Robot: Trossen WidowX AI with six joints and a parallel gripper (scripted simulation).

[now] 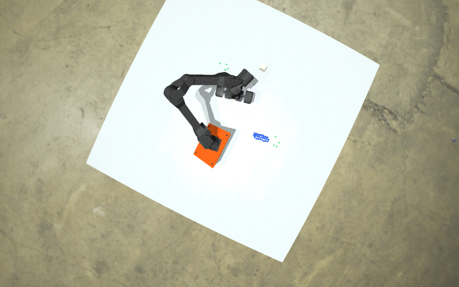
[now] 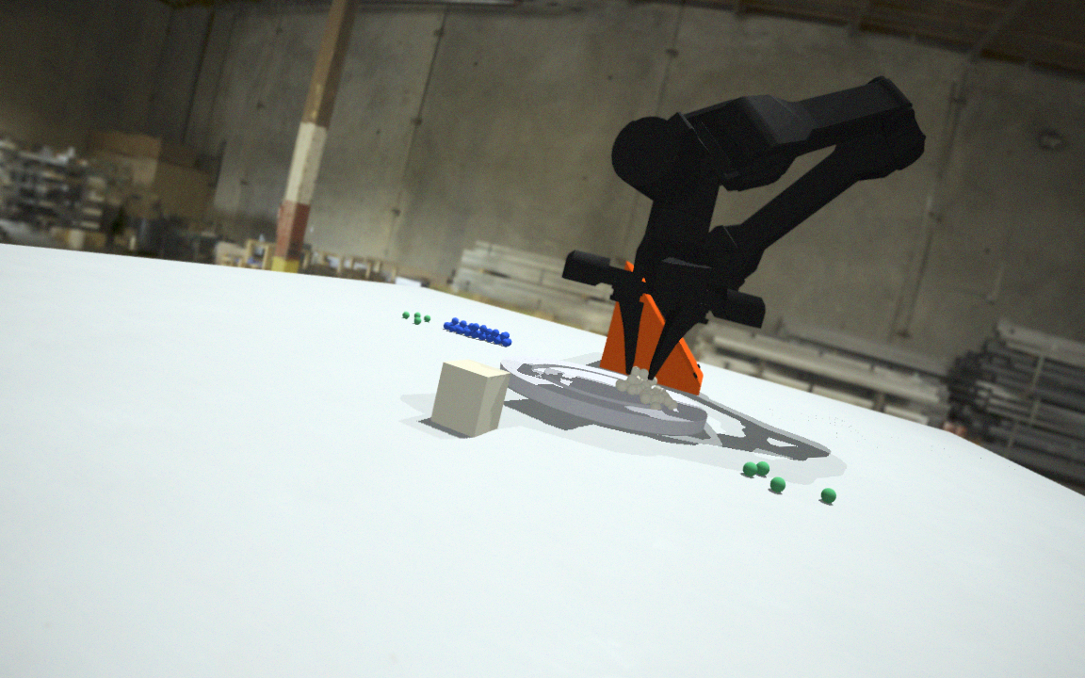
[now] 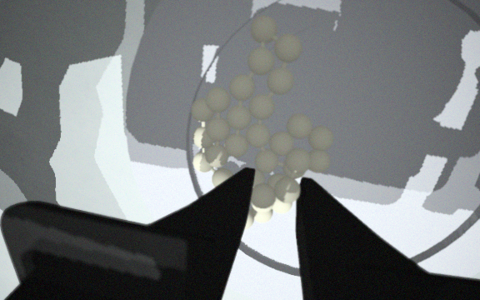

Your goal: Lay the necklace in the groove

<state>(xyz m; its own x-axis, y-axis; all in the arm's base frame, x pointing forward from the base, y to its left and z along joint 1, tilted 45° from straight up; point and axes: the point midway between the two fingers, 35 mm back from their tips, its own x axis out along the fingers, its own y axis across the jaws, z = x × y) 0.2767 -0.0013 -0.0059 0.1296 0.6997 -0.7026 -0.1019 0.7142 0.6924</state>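
My gripper tip is 1 cm short of the round bead board, 3 cm to the left of it and 2 cm above it. Round my gripper tip: cream cube 21 cm ahead, 10 cm to the right, 1 cm below.
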